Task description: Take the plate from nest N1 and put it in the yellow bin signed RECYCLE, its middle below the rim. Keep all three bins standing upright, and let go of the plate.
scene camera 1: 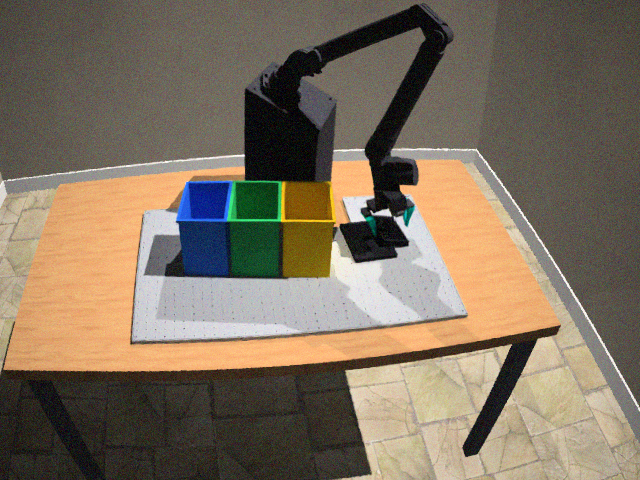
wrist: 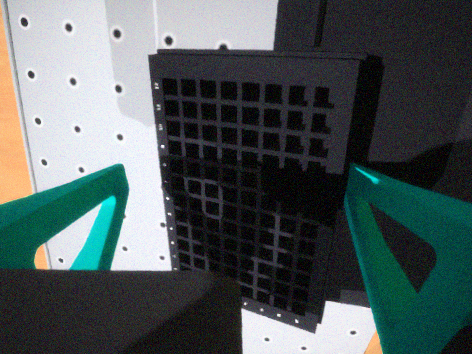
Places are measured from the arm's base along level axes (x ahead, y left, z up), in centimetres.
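Where they show: gripper, fingertip midpoint: (scene camera 1: 390,231) (wrist: 235,175); arm's base at its link origin: (scene camera 1: 279,89).
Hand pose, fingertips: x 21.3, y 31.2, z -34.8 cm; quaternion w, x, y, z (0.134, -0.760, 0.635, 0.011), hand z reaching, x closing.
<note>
Each offset is from my fingertips to the top centre of the thing. "pt": to the spot under its first point. Level surfaces: height alone.
A black plate with a grid of square wells {pt dy +1.3, dx +3.1, dz -0.2 cm} (scene camera 1: 397,238) (wrist: 240,120) lies at the right part of a black, flat nest base {dy -6.8, dx +1.9, dz -0.7 cm} (scene camera 1: 364,252) (wrist: 425,75). The lettering N1 cannot be read. My gripper (scene camera 1: 391,230) (wrist: 235,175) is open and empty, its teal fingertips on either side of the plate in the wrist view. The left fingertip shows over the white board, the right one by the plate's right edge; contact cannot be told. The yellow bin {dy -24.7, dx +7.2, dz +15.8 cm} (scene camera 1: 307,250) stands upright left of the nest base; its sign cannot be read.
A green bin {dy -37.8, dx +6.5, dz +15.8 cm} (scene camera 1: 254,250) and a blue bin {dy -50.9, dx +5.8, dz +15.8 cm} (scene camera 1: 205,250) stand upright in a row left of the yellow bin. All stand on a white perforated board {dz -2.2 cm} (scene camera 1: 232,310) on the wooden table {dz -3.4 cm} (scene camera 1: 501,273). The arm's dark pedestal (scene camera 1: 281,139) rises behind the bins.
</note>
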